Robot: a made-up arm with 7 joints. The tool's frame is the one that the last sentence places.
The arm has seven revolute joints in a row. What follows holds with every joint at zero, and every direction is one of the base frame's.
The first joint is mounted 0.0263 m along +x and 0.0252 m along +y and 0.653 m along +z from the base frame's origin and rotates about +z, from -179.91 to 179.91 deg.
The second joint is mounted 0.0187 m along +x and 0.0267 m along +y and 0.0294 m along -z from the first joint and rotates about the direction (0, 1, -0.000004), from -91.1 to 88.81 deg.
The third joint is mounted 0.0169 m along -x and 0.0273 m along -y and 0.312 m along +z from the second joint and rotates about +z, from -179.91 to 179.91 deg.
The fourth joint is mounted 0.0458 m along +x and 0.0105 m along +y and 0.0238 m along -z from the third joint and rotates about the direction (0, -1, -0.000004), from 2.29 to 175.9 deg.
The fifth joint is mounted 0.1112 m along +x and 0.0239 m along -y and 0.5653 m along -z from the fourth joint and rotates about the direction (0, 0.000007, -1), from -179.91 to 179.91 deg.
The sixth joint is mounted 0.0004 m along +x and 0.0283 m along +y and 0.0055 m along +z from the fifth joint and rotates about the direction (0, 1, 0.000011), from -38.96 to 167.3 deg.
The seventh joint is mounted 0.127 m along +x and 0.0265 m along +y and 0.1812 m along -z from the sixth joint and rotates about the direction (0, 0.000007, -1), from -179.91 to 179.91 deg.
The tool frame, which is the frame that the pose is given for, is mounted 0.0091 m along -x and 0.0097 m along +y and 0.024 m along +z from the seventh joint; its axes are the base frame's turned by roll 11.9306, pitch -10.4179 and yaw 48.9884 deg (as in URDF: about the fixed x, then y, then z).
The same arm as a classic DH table. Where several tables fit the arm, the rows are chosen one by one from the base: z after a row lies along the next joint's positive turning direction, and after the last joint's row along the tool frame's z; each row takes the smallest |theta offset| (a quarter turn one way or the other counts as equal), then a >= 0, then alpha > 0; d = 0 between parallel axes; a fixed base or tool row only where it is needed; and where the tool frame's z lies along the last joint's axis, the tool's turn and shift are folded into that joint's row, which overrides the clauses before.
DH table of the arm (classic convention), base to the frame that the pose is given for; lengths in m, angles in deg. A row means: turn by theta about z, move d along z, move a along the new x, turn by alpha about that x. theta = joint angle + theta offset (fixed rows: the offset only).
base (fixed): theta_offset 43.78, d 0, a 0.0364, alpha 0
joint 1: theta_offset -43.78, d 0.6236, a 0.0187, alpha -90
joint 2: theta_offset 0, d -0.0006, a -0.0169, alpha 90
joint 3: theta_offset 0, d 0.2882, a 0.0458, alpha 90
joint 4: theta_offset 0, d 0.0134, a 0.1112, alpha 90
joint 5: theta_offset 0, d 0.5598, a 0.0004, alpha 90
joint 6: theta_offset 0, d 0.0548, a 0.127, alpha -90
joint 7: theta_offset -8.43, d 0.1185, a -0.0076, alpha -164.21
tool (fixed): theta_offset 41.65, d -0.0402, a 0, alpha 0
Joint limits (deg, base to tool): -179.91..179.91 -91.1..88.81 -179.91..179.91 2.29..175.9 -179.91..179.91 -38.96..167.3 -179.91..179.91

